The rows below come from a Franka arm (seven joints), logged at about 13 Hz.
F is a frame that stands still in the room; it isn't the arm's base.
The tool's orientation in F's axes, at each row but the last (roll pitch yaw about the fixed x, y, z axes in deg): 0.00, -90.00, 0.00; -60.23, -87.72, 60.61; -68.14, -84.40, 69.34; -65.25, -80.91, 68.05; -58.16, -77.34, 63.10; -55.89, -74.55, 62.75; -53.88, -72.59, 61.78; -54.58, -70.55, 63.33; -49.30, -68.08, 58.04; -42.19, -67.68, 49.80; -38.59, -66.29, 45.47; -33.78, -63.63, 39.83
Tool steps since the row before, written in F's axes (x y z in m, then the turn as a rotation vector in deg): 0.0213, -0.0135, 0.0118, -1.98, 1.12, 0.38; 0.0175, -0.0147, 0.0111, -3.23, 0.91, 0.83; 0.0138, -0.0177, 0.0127, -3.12, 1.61, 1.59; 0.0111, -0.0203, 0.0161, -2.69, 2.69, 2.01; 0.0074, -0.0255, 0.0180, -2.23, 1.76, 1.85; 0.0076, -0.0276, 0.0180, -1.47, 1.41, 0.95; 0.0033, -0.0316, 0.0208, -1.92, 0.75, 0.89; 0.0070, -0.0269, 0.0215, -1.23, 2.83, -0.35; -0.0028, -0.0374, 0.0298, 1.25, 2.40, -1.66; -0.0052, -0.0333, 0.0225, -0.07, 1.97, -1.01; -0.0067, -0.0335, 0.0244, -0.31, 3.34, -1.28; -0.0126, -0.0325, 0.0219, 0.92, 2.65, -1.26
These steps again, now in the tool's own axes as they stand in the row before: 0.0118, -0.0135, -0.0213, 0.38, 1.12, 1.98; 0.0109, -0.0152, -0.0172, 0.80, 0.90, 3.24; 0.0115, -0.0191, -0.0130, 1.62, 1.53, 3.14; 0.0136, -0.0230, -0.0091, 2.22, 2.51, 2.70; 0.0133, -0.0290, -0.0033, 1.93, 1.59, 2.29; 0.0117, -0.0317, -0.0020, 1.07, 1.35, 1.44; 0.0120, -0.0358, 0.0040, 0.78, 0.80, 1.95; 0.0133, -0.0325, 0.0006, 0.33, 2.99, 0.78; 0.0152, -0.0432, 0.0141, -0.53, 2.50, -1.88; 0.0099, -0.0366, 0.0143, -0.38, 2.15, -0.39; 0.0108, -0.0371, 0.0164, -0.30, 3.56, -0.35; 0.0061, -0.0346, 0.0214, -0.06, 2.71, -1.45
